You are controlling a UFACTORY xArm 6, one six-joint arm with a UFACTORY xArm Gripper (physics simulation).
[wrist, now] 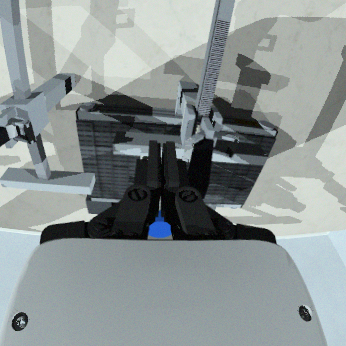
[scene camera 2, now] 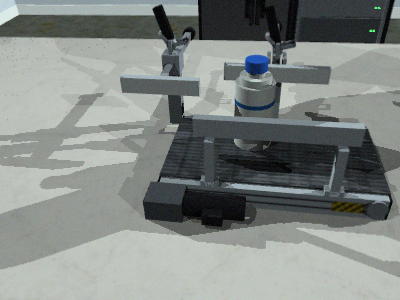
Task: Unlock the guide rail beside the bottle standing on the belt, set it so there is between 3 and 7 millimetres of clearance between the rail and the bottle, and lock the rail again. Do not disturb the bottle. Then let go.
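Places are measured from the arm's base along level axes (x left, y back, z up), in millimetres.
Pixels of known places: gripper, between the fingertips: [wrist: 159,158] [scene camera 2: 254,22].
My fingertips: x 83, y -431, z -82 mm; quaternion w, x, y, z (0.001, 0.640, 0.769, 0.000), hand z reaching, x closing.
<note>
For each thing: its top centre in the pictures, then the offset to it from my fingertips. "spot": a spot on its surface instead.
- bottle, centre of its top: [wrist: 159,229] [scene camera 2: 256,59] dz -17, dx +103, dy +26 mm
- blue cap, centre of its top: [wrist: 159,229] [scene camera 2: 256,59] dz -17, dx +103, dy +26 mm
- dark belt, a spot on its surface: [scene camera 2: 175,157] spot: dz -148, dx +177, dy -73 mm
- second rail, centre of its top: [wrist: 41,186] [scene camera 2: 159,77] dz -56, dx +112, dy -117 mm
- fixed front rail, a spot on its surface: [scene camera 2: 280,131] spot: dz -66, dx +197, dy +75 mm
- graduated bar, a spot on its surface: [wrist: 215,60] spot: dz -59, dx -64, dy +30 mm
- motor box, a spot on its surface: [scene camera 2: 164,201] spot: dz -151, dx +266, dy -54 mm
The bottle [scene camera 2: 255,95] with a blue cap [scene camera 2: 257,65] [wrist: 160,230] stands upright on the dark belt [scene camera 2: 175,157] [wrist: 100,160]. Behind it is the grey guide rail [scene camera 2: 305,75] [wrist: 127,149], partly hidden by the bottle in the scene view and by the fingers in the wrist view. The gap between rail and bottle cannot be judged. The rail's clamp has a black lever [scene camera 2: 271,25] [wrist: 201,167], raised and leaning in the scene view; whether it is locked is unclear. My gripper [wrist: 159,158] is shut and empty, left of the lever in the wrist view; it does not show in the scene view.
A second rail [scene camera 2: 160,86] [wrist: 47,181] hangs at the left on its own clamp with a black lever [scene camera 2: 163,22]. A fixed front rail [scene camera 2: 280,131] stands on two posts. A graduated bar [wrist: 215,60] runs out behind the clamp. A motor box [scene camera 2: 164,201] sits at the front left.
</note>
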